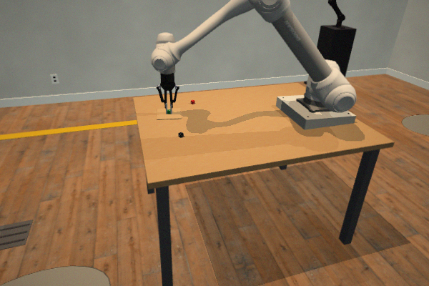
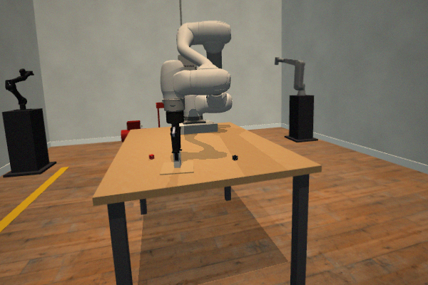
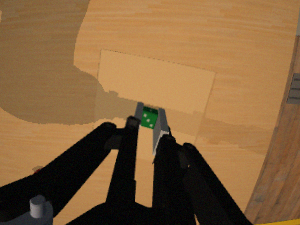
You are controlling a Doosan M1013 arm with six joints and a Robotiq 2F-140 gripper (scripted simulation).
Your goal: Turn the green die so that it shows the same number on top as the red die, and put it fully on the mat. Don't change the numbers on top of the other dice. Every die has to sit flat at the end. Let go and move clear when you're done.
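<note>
Right now the green die is 20 mm below my hand. Round my hand: black die: 30 mm behind, 270 mm to the left, 30 mm below; tan mat: 40 mm below; red die: 160 mm behind, 120 mm to the right, 30 mm below.
</note>
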